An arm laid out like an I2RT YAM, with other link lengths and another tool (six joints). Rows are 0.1 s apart.
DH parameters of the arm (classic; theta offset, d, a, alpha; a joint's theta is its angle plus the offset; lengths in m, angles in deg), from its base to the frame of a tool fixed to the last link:
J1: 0 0.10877 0.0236 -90
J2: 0 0 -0.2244 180
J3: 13.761 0 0.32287 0
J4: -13.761 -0.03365 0.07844 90
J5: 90 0.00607 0 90
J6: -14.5 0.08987 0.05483 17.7
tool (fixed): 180 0.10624 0 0
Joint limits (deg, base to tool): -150..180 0..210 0..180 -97..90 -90..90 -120..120
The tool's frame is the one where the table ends.
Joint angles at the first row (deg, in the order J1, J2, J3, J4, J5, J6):
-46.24 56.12 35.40 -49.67 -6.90 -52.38
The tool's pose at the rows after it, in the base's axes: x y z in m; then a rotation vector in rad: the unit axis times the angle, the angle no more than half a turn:
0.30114, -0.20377, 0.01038, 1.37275, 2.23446, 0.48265
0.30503, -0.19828, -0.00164, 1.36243, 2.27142, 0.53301
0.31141, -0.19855, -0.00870, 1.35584, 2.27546, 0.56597
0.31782, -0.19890, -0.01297, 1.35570, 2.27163, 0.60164
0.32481, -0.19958, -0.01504, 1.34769, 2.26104, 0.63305
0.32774, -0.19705, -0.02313, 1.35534, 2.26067, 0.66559
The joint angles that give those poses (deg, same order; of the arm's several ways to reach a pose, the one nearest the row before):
-46.24 59.16 36.05 -50.68 -9.54 -55.31
-46.24 62.67 36.84 -50.26 -11.05 -56.90
-46.24 65.67 37.65 -48.73 -12.29 -57.30
-46.24 68.36 38.76 -47.72 -13.67 -57.28
-46.22 70.37 39.59 -46.50 -15.09 -57.21
-46.11 72.42 39.77 -45.52 -16.16 -57.01

